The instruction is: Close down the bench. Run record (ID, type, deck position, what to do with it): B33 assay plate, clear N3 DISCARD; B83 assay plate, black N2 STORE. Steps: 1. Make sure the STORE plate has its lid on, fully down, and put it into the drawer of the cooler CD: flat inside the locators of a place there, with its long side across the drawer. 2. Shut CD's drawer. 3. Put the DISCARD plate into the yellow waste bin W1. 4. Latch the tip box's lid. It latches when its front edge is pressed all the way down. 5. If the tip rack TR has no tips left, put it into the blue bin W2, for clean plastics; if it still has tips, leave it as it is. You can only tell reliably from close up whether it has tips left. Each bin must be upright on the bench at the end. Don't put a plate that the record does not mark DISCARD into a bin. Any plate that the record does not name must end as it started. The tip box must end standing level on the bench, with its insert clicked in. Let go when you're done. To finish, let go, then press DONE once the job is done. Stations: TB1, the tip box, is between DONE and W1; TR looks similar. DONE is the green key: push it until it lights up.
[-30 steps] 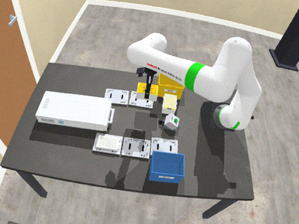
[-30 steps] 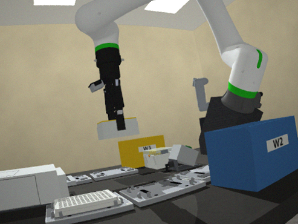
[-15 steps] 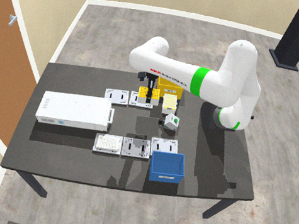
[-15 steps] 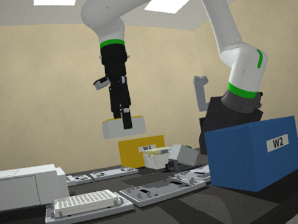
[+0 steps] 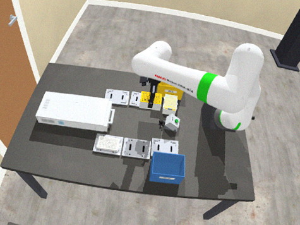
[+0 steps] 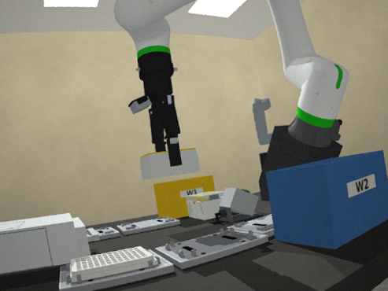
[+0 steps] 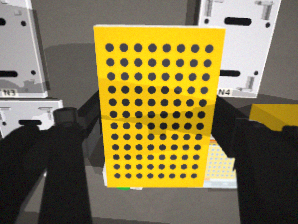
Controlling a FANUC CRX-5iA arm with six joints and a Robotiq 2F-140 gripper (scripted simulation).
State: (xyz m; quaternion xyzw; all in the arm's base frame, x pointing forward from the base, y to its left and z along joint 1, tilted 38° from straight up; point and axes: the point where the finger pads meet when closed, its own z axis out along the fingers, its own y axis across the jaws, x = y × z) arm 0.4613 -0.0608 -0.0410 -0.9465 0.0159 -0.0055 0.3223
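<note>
Right now my hand is 130 mm past the blue bin W2, 380 mm to the right of it and 150 mm above it. Also, from my hand: clear tip box lid (150 mm behind, 100 mm to the right, 130 mm below); DONE key block (160 mm behind, 50 mm to the left, 130 mm below); tip rack TR (10 mm behind, 10 mm to the right, 10 mm below).
</note>
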